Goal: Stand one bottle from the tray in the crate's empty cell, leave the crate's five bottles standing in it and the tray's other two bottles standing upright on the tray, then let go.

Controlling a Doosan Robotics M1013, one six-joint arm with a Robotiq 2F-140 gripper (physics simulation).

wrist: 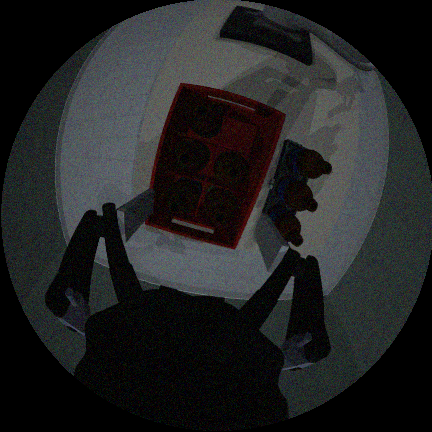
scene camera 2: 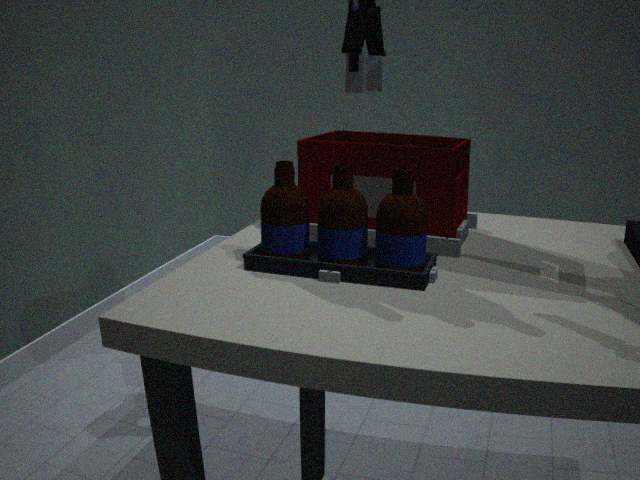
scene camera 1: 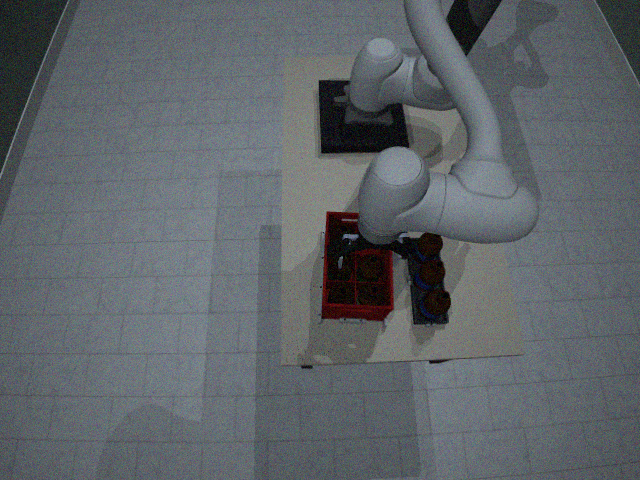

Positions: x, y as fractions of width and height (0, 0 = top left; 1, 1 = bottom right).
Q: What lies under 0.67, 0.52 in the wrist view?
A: A bottle with blue label.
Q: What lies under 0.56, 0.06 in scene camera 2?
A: My gripper.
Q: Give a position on a bottle with blue label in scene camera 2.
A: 0.45, 0.47
